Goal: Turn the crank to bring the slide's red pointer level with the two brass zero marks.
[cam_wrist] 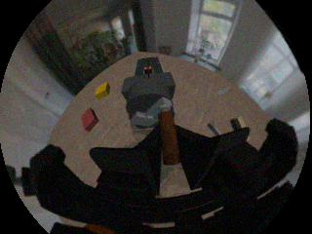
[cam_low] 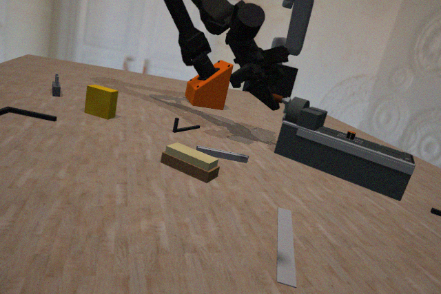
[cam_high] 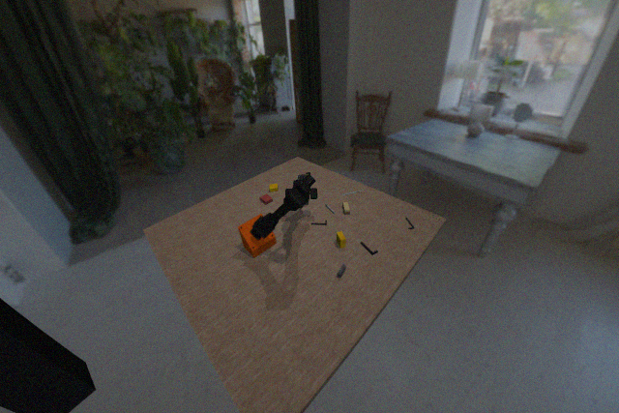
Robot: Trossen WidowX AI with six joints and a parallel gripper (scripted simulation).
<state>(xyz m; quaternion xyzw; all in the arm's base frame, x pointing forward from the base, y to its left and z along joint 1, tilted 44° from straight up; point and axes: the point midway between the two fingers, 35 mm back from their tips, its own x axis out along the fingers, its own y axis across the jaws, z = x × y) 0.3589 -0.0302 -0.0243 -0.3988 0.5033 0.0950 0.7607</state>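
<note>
Right now the brown crank handle is 20 mm above my gripper tip, 10 mm to the right of it and 10 mm behind it. Also, from my gripper tip: red pointer (130 mm ahead, 110 mm to the left, 10 mm below); tan-and-brown block (240 mm to the right, 120 mm ahead, 70 mm below); grey bar (150 mm to the right, 80 mm below, 70 mm ahead).
</note>
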